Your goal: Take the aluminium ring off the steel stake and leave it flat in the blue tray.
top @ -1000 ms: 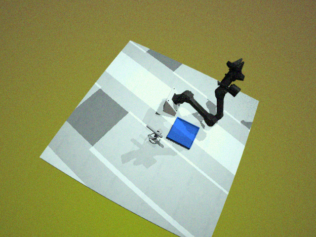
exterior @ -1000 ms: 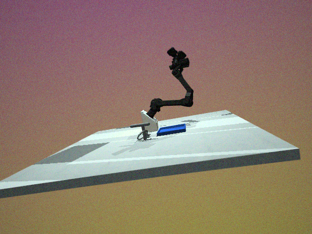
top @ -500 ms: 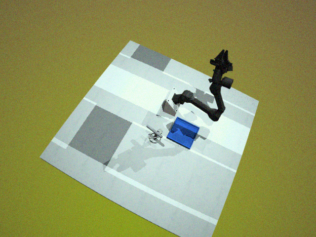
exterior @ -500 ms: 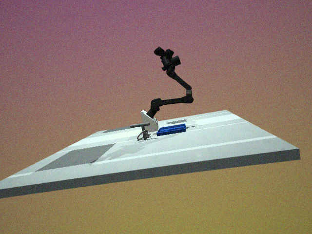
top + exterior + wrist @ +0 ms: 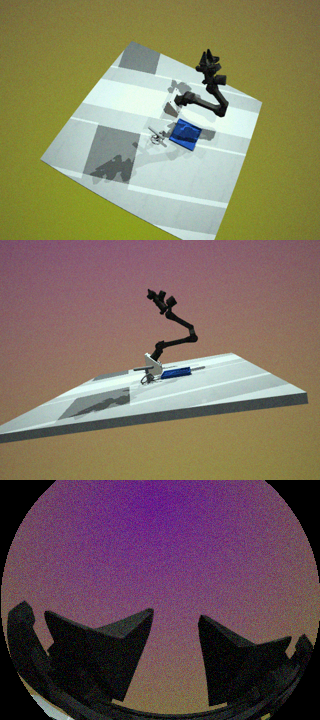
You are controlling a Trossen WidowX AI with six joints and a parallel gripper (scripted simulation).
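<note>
Now: the aluminium ring 60 cm below my gripper tip, 36 cm ahead of it and 9 cm to the right of it. Round my gripper tip: blue tray (62 cm below, 24 cm ahead, 10 cm to the left).
</note>
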